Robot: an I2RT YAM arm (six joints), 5 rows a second.
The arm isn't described. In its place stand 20 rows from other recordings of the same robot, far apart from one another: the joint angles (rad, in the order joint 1, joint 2, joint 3, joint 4, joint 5, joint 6), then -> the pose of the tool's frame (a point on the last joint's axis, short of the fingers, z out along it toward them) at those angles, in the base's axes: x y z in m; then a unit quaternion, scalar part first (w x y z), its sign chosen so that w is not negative.
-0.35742 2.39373 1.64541 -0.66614 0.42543 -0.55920 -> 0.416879, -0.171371, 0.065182, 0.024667, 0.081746, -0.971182, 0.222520
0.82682 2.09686 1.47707 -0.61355 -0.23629 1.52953 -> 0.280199, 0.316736, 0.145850, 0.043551, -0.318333, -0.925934, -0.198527
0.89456 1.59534 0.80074 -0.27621 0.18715 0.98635 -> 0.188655, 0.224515, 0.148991, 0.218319, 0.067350, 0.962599, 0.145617
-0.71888 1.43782 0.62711 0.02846 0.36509 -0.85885 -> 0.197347, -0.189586, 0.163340, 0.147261, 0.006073, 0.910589, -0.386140
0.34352 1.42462 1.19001 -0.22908 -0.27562 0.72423 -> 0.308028, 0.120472, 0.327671, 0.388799, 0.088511, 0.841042, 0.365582
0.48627 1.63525 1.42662 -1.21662 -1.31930 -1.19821 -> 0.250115, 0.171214, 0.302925, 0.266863, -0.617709, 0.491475, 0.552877
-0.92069 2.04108 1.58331 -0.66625 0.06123 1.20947 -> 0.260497, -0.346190, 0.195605, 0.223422, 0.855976, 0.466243, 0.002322
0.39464 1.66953 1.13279 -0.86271 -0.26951 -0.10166 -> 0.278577, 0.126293, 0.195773, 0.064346, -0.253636, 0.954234, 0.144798
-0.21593 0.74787 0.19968 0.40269 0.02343 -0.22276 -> 0.171002, -0.038363, 0.200682, 0.636201, 0.005076, 0.756603, -0.150911
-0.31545 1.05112 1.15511 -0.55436 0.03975 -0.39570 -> 0.213450, -0.071147, 0.380059, 0.492168, -0.023424, 0.846716, -0.200731
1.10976 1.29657 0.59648 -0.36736 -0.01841 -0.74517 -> 0.100578, 0.203950, 0.159673, 0.243272, -0.776239, 0.579108, 0.053910
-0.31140 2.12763 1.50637 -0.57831 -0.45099 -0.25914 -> 0.416106, -0.117632, 0.144987, 0.234448, -0.016221, 0.958693, 0.160247
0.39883 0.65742 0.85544 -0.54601 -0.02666 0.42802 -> 0.130902, 0.056194, 0.344481, 0.521224, 0.004299, 0.818795, 0.240585
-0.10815 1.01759 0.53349 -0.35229 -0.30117 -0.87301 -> 0.198416, -0.010920, 0.197046, 0.379048, -0.394323, 0.836014, -0.043725
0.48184 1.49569 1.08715 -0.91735 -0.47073 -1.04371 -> 0.235763, 0.141514, 0.231915, 0.178294, -0.687442, 0.678045, 0.189446
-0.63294 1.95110 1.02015 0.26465 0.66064 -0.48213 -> 0.303694, -0.249891, 0.134816, 0.196408, 0.205430, 0.837745, -0.466268
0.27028 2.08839 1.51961 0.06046 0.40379 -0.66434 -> 0.468822, 0.115378, 0.209566, 0.452864, -0.289816, 0.799869, -0.266702
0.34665 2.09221 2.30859 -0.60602 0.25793 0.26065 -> 0.452839, 0.153927, 0.412436, 0.558895, 0.036139, 0.826038, 0.063179
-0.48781 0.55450 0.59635 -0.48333 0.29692 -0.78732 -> 0.114826, -0.072715, 0.276536, 0.350892, -0.046383, 0.837938, -0.415432
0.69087 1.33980 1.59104 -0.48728 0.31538 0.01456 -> 0.228072, 0.174242, 0.464294, 0.616229, -0.165646, 0.764017, 0.095403
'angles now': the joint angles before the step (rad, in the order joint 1, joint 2, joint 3, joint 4, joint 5, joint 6). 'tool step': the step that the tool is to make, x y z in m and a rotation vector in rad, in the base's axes. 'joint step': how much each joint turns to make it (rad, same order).
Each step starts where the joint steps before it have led.
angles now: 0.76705 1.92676 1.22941 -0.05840 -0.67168 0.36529
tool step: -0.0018 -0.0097 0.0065 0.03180 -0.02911 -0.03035
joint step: -0.01345 -0.04578 -0.05185 0.05969 0.01062 0.01715
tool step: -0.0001 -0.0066 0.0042 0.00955 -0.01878 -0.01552
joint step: -0.01139 -0.02597 -0.02241 0.01531 0.00686 -0.00228
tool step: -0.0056 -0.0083 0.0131 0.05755 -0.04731 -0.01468
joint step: -0.00594 -0.06273 -0.05363 0.07519 0.00063 0.01734
